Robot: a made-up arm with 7 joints. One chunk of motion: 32 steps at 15 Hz.
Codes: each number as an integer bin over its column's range. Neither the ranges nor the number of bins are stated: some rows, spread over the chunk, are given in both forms.
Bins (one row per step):
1: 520 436 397 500 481 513
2: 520 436 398 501 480 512
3: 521 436 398 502 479 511
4: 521 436 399 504 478 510
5: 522 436 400 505 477 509
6: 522 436 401 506 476 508
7: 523 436 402 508 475 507
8: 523 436 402 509 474 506
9: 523 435 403 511 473 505
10: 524 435 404 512 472 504
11: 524 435 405 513 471 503
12: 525 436 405 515 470 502
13: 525 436 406 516 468 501
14: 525 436 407 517 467 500
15: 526 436 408 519 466 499
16: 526 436 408 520 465 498
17: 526 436 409 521 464 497
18: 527 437 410 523 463 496
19: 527 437 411 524 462 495
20: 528 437 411 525 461 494
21: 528 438 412 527 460 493
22: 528 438 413 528 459 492
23: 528 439 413 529 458 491
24: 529 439 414 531 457 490
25: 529 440 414 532 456 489
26: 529 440 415 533 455 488
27: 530 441 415 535 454 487
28: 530 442 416 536 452 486
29: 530 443 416 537 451 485
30: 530 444 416 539 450 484
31: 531 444 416 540 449 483
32: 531 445 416 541 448 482
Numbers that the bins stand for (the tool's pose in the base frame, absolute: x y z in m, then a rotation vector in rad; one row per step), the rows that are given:
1: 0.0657 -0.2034 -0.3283 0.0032 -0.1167 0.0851
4: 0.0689 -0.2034 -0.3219 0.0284 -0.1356 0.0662
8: 0.0753 -0.2034 -0.3123 0.0599 -0.1608 0.0410
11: 0.0785 -0.2066 -0.3027 0.0851 -0.1797 0.0221
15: 0.0849 -0.2034 -0.2931 0.1230 -0.2113 -0.0032
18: 0.0881 -0.2002 -0.2867 0.1482 -0.2302 -0.0221
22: 0.0913 -0.1970 -0.2771 0.1797 -0.2554 -0.0473
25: 0.0945 -0.1906 -0.2739 0.2050 -0.2743 -0.0662
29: 0.0977 -0.1810 -0.2675 0.2365 -0.3059 -0.0914
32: 0.1009 -0.1746 -0.2675 0.2617 -0.3248 -0.1104
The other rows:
2: 0.0657 -0.2034 -0.3251 0.0095 -0.1230 0.0788
3: 0.0689 -0.2034 -0.3251 0.0158 -0.1293 0.0725
5: 0.0721 -0.2034 -0.3187 0.0347 -0.1419 0.0599
6: 0.0721 -0.2034 -0.3155 0.0410 -0.1482 0.0536
7: 0.0753 -0.2034 -0.3123 0.0536 -0.1545 0.0473
9: 0.0753 -0.2066 -0.3091 0.0725 -0.1671 0.0347
10: 0.0785 -0.2066 -0.3059 0.0788 -0.1734 0.0284
12: 0.0817 -0.2034 -0.3027 0.0977 -0.1860 0.0158
13: 0.0817 -0.2034 -0.2995 0.1041 -0.1986 0.0095
14: 0.0817 -0.2034 -0.2963 0.1104 -0.2050 0.0032
16: 0.0849 -0.2034 -0.2931 0.1293 -0.2176 -0.0095
17: 0.0849 -0.2034 -0.2899 0.1356 -0.2239 -0.0158
19: 0.0881 -0.2002 -0.2835 0.1545 -0.2365 -0.0284
20: 0.0913 -0.2002 -0.2835 0.1608 -0.2428 -0.0347
21: 0.0913 -0.1970 -0.2803 0.1734 -0.2491 -0.0410
23: 0.0913 -0.1938 -0.2771 0.1860 -0.2617 -0.0536
24: 0.0945 -0.1938 -0.2739 0.1986 -0.2680 -0.0599
26: 0.0945 -0.1906 -0.2707 0.2113 -0.2806 -0.0725
27: 0.0977 -0.1874 -0.2707 0.2239 -0.2869 -0.0788
28: 0.0977 -0.1842 -0.2675 0.2302 -0.2995 -0.0851
30: 0.0977 -0.1778 -0.2675 0.2491 -0.3122 -0.0977
31: 0.1009 -0.1778 -0.2675 0.2554 -0.3185 -0.1041

